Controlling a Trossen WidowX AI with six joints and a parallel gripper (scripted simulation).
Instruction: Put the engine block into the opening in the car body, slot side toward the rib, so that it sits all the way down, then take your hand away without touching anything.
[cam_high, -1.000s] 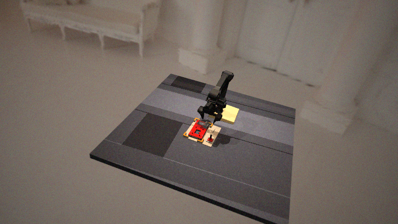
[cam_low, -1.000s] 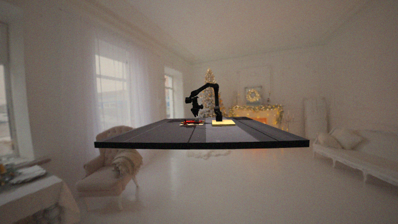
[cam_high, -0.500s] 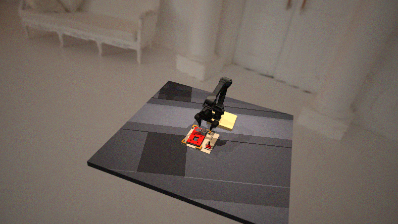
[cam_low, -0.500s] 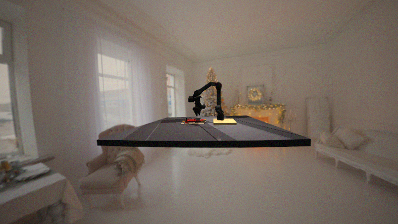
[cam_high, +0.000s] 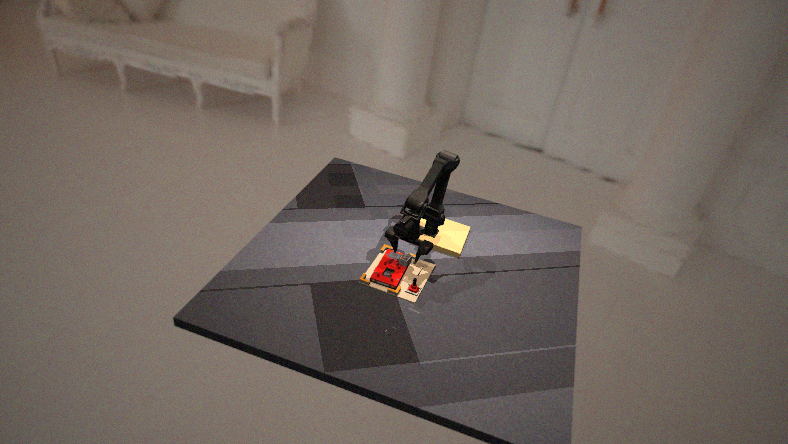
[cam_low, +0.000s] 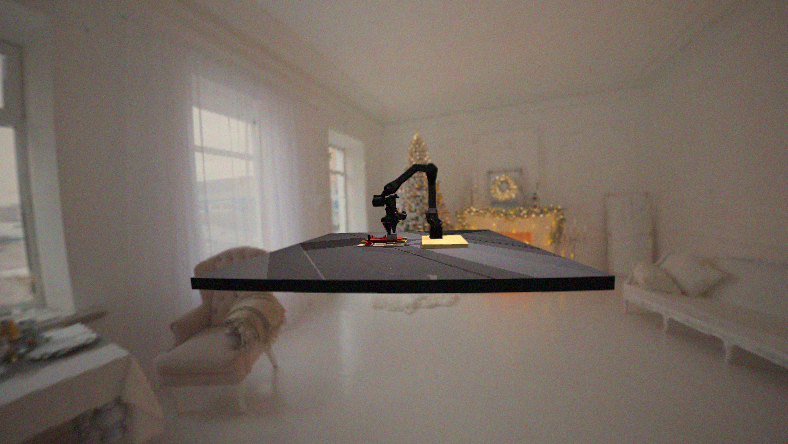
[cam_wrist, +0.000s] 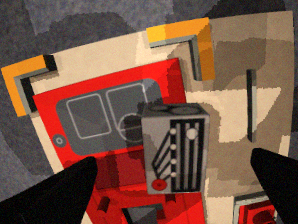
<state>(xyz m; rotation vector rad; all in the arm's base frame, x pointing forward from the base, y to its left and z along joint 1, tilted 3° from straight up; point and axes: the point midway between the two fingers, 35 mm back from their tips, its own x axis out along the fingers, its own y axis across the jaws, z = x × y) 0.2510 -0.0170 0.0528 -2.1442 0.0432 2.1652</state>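
Right now my gripper tip is 10 mm to the right of the grey engine block and 20 mm above it.
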